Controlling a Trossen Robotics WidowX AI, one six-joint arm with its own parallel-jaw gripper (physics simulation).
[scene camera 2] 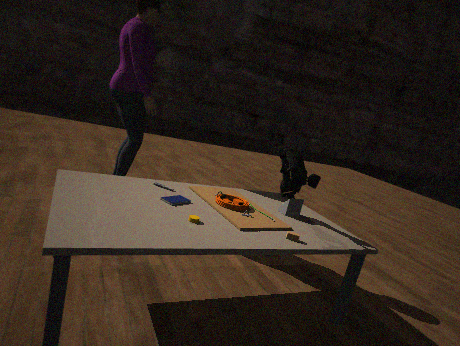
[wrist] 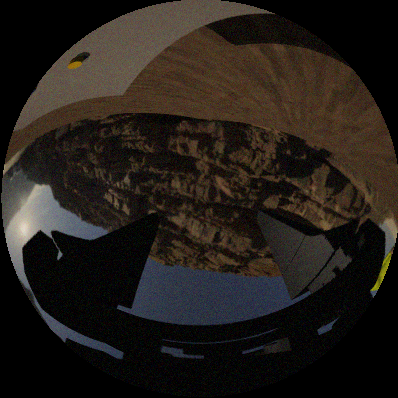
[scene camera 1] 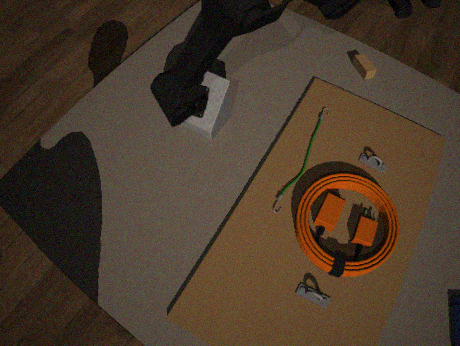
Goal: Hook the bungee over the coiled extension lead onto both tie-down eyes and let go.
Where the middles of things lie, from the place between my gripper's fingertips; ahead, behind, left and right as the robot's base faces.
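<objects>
Relative to the orange coiled extension lead (scene camera 1: 329, 213), my gripper is now far above it and far to the left of it.
</objects>
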